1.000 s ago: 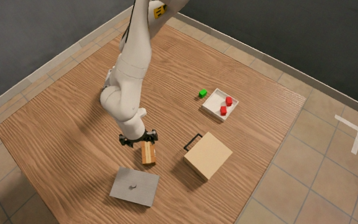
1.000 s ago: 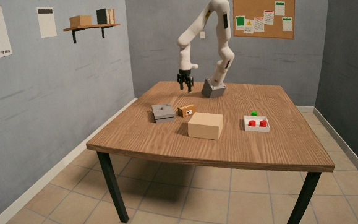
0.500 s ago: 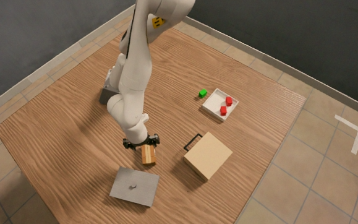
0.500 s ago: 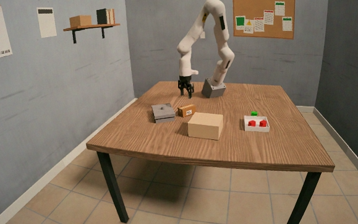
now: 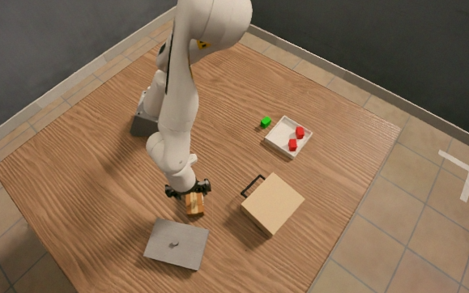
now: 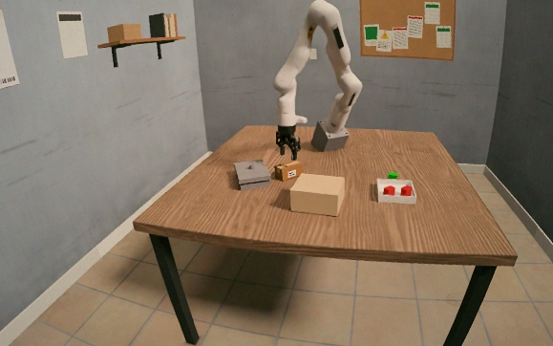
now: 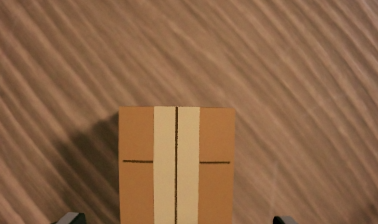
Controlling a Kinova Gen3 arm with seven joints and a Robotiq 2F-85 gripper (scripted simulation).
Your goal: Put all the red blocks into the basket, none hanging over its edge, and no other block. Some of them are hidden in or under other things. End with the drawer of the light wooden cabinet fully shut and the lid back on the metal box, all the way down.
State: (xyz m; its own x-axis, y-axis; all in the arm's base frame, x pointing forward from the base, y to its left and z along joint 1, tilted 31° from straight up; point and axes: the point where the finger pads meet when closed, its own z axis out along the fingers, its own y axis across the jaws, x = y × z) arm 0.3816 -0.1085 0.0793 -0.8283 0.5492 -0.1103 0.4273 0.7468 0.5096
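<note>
My gripper is now 60 mm above the brown cardboard box. From my hand the other things lie so: grey lid 130 mm to the right, 90 mm ahead, 50 mm below; then grey metal box 130 mm to the right, 90 mm ahead, 70 mm below; then blue block 80 mm below, 20 mm ahead, 10 mm to the right.
</note>
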